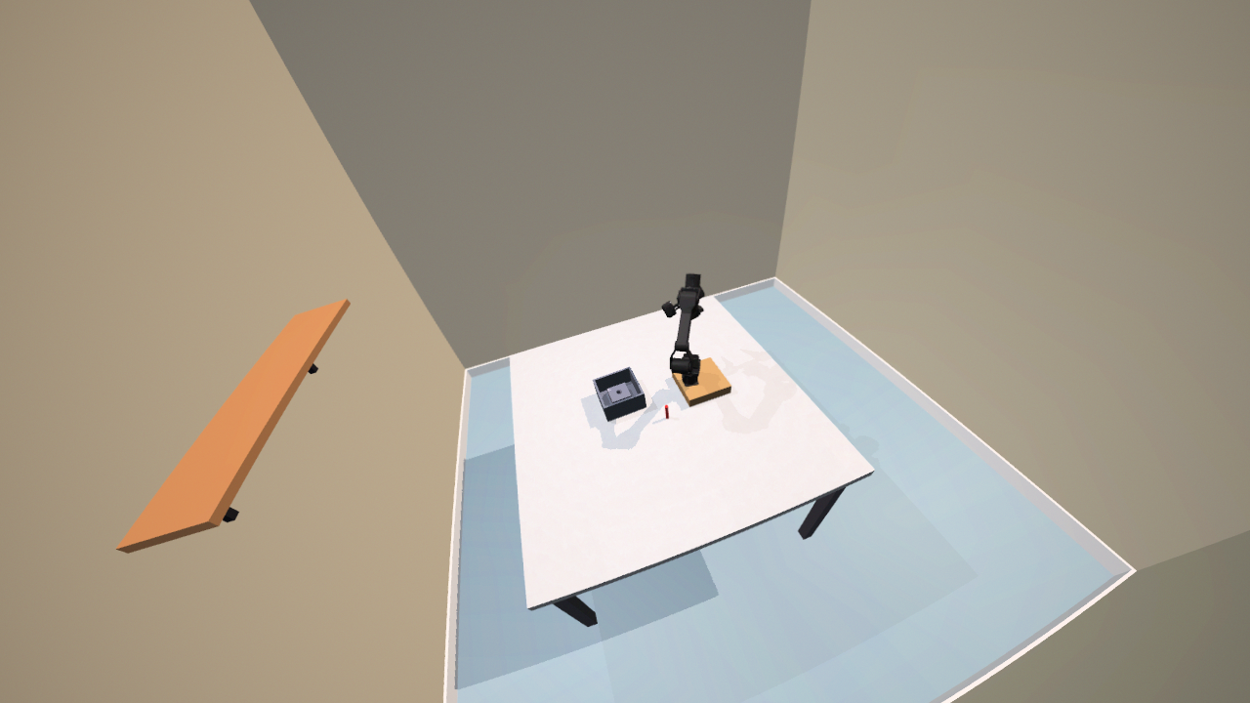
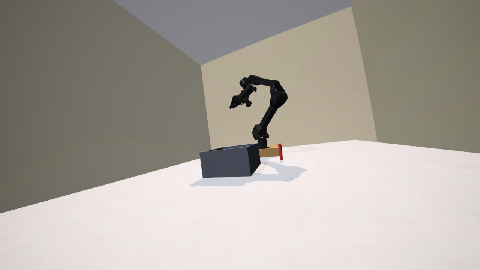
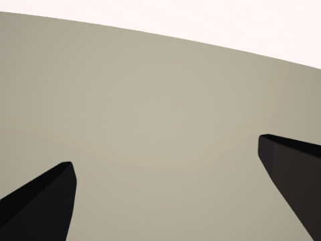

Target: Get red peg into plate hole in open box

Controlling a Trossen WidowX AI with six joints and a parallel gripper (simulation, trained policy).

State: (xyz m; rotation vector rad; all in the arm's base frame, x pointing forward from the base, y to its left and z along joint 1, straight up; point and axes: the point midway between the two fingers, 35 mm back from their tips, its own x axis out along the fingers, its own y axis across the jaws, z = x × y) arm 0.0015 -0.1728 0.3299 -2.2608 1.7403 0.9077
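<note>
Now: the red peg 13 cm ahead of my gripper tip, 35 cm to the left of it and 32 cm below it. Round my gripper tip: dark box 33 cm ahead, 20 cm to the left, 34 cm below; then plate 33 cm ahead, 20 cm to the left, 32 cm below.
</note>
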